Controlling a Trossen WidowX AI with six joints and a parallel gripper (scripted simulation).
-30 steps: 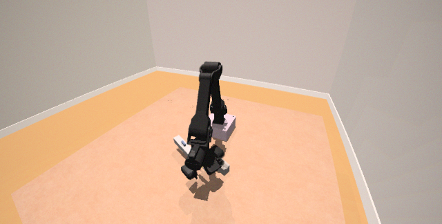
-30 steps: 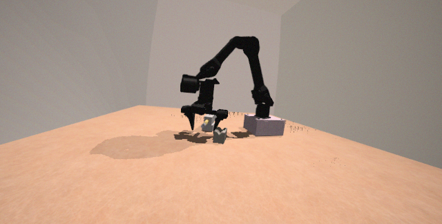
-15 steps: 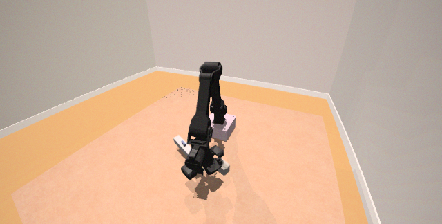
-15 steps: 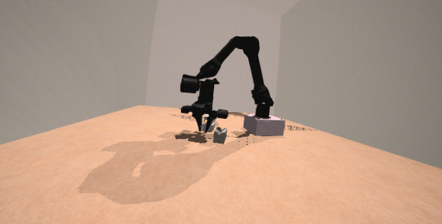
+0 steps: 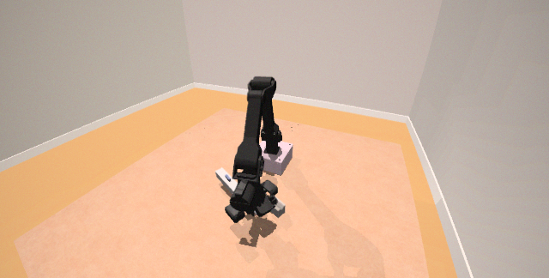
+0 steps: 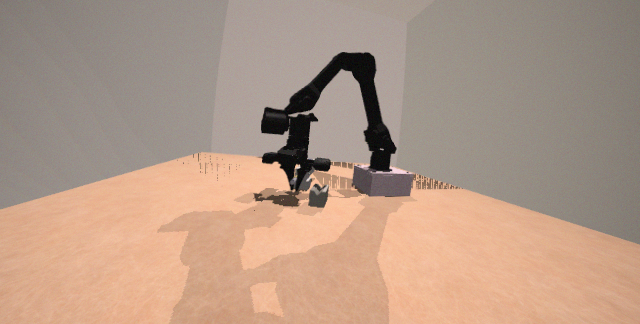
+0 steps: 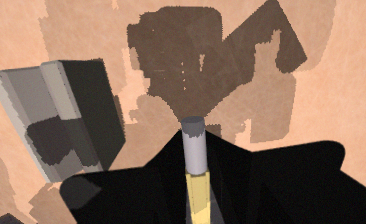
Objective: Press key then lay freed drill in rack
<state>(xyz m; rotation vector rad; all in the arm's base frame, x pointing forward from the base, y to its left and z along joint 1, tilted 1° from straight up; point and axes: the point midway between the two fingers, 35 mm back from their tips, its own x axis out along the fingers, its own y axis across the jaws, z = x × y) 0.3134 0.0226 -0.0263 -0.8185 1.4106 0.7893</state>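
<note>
Right now the drill is 2 cm behind my gripper tip, 3 cm to the right of it and 4 cm above it. Also, from my gripper tip: grey rack: 5 cm behind, 6 cm to the left, 1 cm above; blue key: 9 cm behind, 14 cm to the right, 4 cm above.
</note>
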